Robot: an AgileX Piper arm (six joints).
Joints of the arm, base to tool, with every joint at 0 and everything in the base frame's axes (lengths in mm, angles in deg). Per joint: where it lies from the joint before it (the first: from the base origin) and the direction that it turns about. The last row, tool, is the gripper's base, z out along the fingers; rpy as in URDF.
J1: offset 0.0 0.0 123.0 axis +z
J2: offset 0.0 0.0 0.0 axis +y
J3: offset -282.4 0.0 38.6 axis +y
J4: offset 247.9 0.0 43.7 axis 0.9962 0 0.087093
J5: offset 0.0 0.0 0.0 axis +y
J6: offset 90.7 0.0 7.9 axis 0.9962 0 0.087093
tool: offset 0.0 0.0 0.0 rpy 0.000 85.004 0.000
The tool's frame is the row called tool.
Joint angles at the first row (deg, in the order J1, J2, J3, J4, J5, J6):
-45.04, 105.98, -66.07, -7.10, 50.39, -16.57
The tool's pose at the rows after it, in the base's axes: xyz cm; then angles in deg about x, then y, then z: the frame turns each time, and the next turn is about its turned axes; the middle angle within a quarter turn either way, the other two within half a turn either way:
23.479, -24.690, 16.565, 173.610, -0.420, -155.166
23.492, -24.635, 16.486, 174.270, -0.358, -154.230
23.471, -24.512, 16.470, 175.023, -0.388, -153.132
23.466, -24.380, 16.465, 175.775, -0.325, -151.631
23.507, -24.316, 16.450, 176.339, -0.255, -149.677
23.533, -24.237, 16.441, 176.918, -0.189, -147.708
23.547, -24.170, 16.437, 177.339, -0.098, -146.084
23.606, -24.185, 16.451, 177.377, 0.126, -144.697
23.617, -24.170, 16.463, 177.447, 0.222, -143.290
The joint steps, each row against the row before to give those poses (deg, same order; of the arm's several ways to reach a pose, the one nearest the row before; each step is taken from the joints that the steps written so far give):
-0.12, 0.38, 0.00, 0.89, 0.24, 0.04
-0.05, 0.14, -0.03, 0.68, 0.28, 0.45
-0.02, -0.02, 0.04, 0.69, 0.50, 0.65
0.00, -0.04, 0.05, 0.76, 0.46, 1.02
0.00, 0.07, -0.09, 0.59, 0.35, 1.60
0.01, 0.04, -0.06, 0.59, 0.36, 1.61
0.00, 0.00, 0.01, 0.46, 0.22, 1.34
0.00, 0.04, -0.10, 0.23, -0.07, 1.25
0.00, -0.02, 0.00, 0.15, 0.00, 1.31

